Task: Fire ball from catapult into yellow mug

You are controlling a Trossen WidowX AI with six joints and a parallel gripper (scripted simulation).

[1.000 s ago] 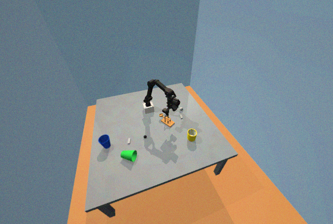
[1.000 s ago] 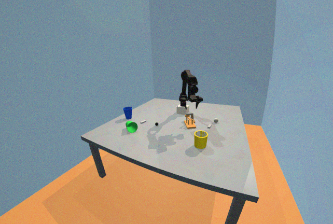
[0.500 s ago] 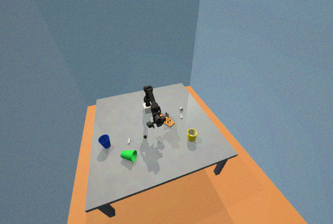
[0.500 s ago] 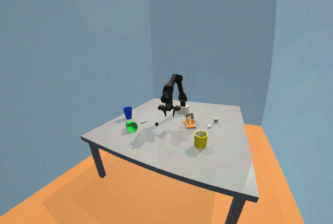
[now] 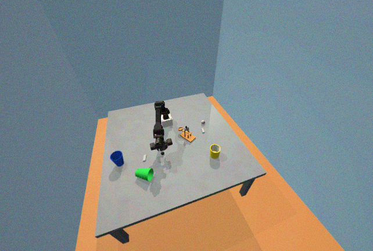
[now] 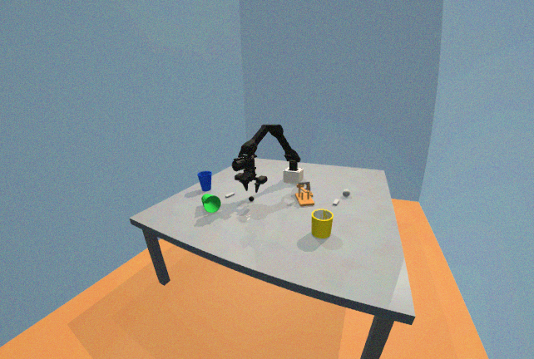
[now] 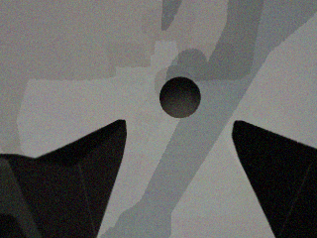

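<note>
The black ball lies 50 mm below my gripper tip. From my gripper tip the other things lie so: orange catapult 150 mm behind, 280 mm to the left, 10 mm below; then yellow mug 180 mm ahead, 430 mm to the left, 30 mm below; then blue cup 40 mm behind, 370 mm to the right, 30 mm below.
</note>
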